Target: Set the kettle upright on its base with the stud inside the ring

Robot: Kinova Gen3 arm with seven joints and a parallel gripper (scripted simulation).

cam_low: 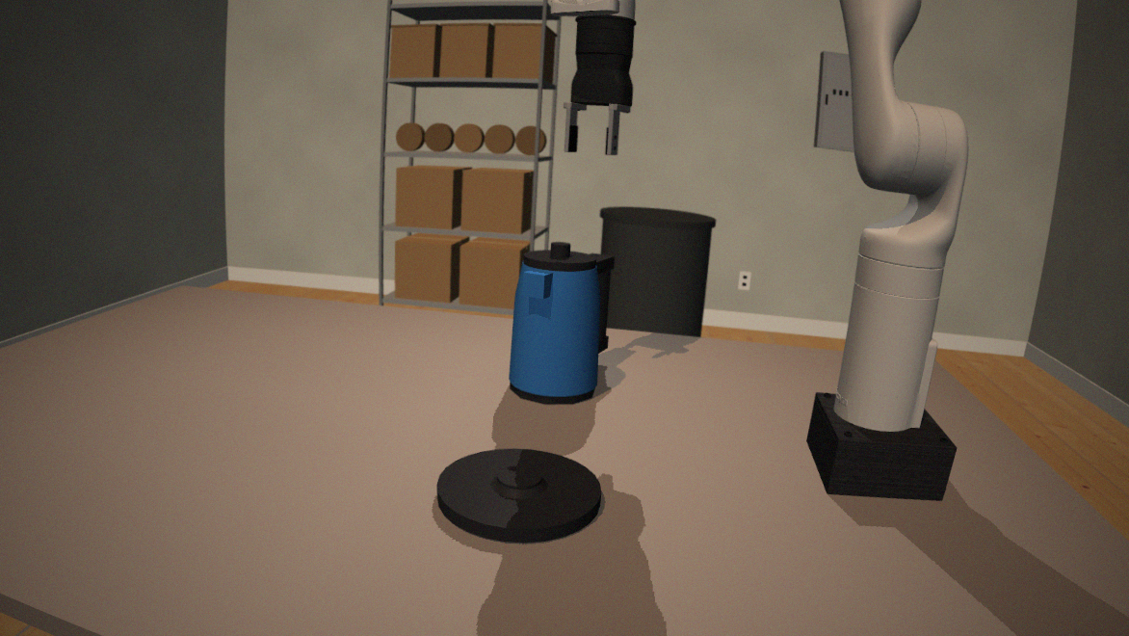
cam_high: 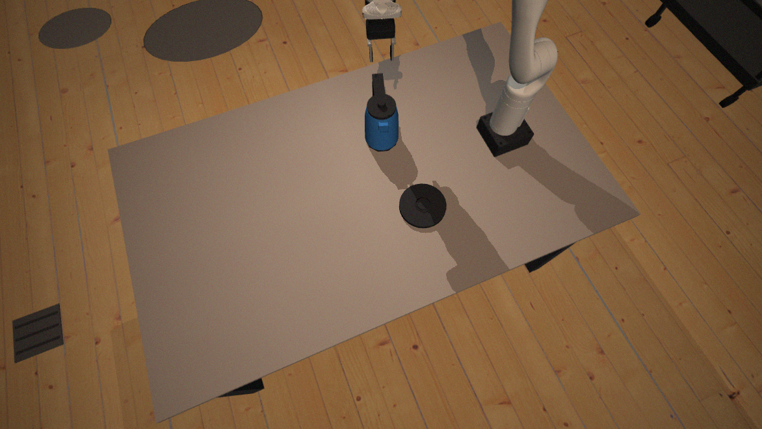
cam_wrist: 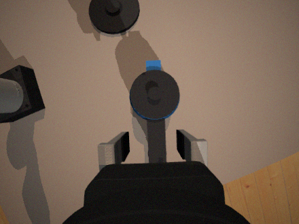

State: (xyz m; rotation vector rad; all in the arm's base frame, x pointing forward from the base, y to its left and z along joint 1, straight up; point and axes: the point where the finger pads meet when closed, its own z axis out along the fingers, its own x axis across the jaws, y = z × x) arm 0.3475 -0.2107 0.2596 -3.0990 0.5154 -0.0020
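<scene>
Now: hand 10 mm short of the blue kettle, 20 mm to the right of it and 230 mm above it. Round my hand: round black base 10 mm ahead, 340 mm to the left, 310 mm below.
</scene>
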